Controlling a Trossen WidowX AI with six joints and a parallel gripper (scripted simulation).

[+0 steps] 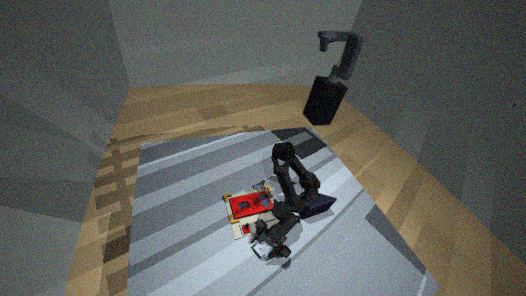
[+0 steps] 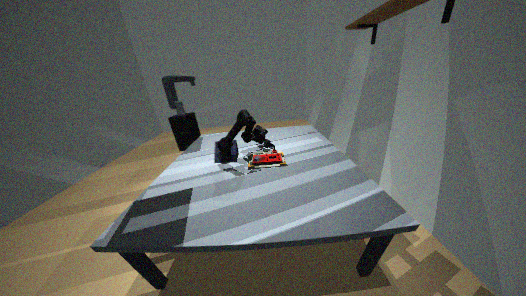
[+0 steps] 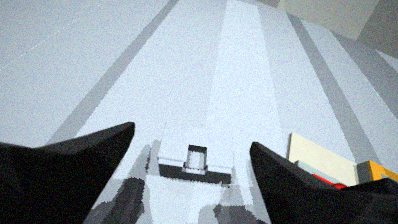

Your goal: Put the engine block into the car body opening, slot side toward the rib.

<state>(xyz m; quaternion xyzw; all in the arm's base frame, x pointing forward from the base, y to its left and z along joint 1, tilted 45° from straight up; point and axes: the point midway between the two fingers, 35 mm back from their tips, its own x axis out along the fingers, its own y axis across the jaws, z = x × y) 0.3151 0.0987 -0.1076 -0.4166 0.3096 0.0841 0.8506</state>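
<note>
Now: the engine block 10 mm to the right of my gripper tip, 10 mm below it and 10 mm behind it.
</note>
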